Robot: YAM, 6 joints.
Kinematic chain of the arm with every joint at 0, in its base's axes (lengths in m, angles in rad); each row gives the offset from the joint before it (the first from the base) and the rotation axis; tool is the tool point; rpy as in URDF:
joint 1: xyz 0 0 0.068 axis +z
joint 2: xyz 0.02 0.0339 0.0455 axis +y
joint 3: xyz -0.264 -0.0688 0 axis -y
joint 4: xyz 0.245 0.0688 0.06 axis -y
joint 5: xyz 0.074 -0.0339 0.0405 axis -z
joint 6: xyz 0.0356 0 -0.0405 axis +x
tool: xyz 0 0 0 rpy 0 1.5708 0
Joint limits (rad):
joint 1: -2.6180..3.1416
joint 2: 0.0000..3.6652
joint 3: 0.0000..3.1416
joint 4: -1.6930..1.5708
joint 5: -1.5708..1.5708
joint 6: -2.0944..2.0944
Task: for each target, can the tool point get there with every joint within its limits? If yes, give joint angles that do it. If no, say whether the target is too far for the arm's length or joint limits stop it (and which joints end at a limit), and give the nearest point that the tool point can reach.
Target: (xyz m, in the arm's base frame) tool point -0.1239 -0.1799 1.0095
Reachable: no: too far | nearest point -0.0881 -0.1279 0.7245 | short by 0.292 m
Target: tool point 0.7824 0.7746 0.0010
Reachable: no: too far | nearest point 0.4566 0.4520 0.0487 | short by 0.461 m
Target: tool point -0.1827 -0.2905 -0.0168
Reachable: yes | joints -2.0532 2.3375 0.9500 0.1889 0.8634 -1.1646
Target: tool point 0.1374 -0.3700 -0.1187
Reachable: yes | joints -1.1380 2.8106 1.4563 -0.0790 1.0256 -1.1648
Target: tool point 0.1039 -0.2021 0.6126
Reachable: yes | joints 2.1978 0.8915 2.2492 1.2601 -1.3123 0.0143
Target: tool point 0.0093 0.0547 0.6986
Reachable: yes | joints 1.8016 1.5431 2.4967 1.1773 0.6498 -0.9541
